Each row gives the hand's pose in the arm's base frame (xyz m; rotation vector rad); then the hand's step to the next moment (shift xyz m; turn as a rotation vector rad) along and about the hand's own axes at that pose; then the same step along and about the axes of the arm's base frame.
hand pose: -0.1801 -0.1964 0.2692 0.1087 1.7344 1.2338
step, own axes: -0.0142 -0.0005 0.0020 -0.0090 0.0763 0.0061
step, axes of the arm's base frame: 0.0092 -0.0068 0.0087 -0.0233 0.0360 0.0640
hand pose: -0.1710 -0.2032 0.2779 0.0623 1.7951 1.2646
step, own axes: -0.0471 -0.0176 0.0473 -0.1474 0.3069 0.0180
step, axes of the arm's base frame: 0.0676 0.0022 0.0136 -0.0334 0.0840 0.3287
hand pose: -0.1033 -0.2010 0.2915 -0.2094 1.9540 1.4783
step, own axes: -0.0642 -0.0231 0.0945 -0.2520 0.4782 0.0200
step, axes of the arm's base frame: 0.0993 0.0606 0.0070 -0.0383 0.1179 0.5265
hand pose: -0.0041 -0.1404 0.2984 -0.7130 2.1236 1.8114
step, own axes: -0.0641 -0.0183 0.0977 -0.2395 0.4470 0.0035
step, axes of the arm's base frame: 0.0524 0.1060 -0.0022 -0.0307 0.0962 0.4970
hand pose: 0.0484 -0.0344 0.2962 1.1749 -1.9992 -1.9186
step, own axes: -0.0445 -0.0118 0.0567 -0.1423 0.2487 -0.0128
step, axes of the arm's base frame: 0.0027 0.0729 -0.0027 -0.0022 0.0473 0.2829
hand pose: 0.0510 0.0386 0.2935 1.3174 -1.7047 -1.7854
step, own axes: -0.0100 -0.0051 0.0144 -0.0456 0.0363 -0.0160
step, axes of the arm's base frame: -0.0045 0.0174 -0.0031 0.0235 0.0176 0.0528
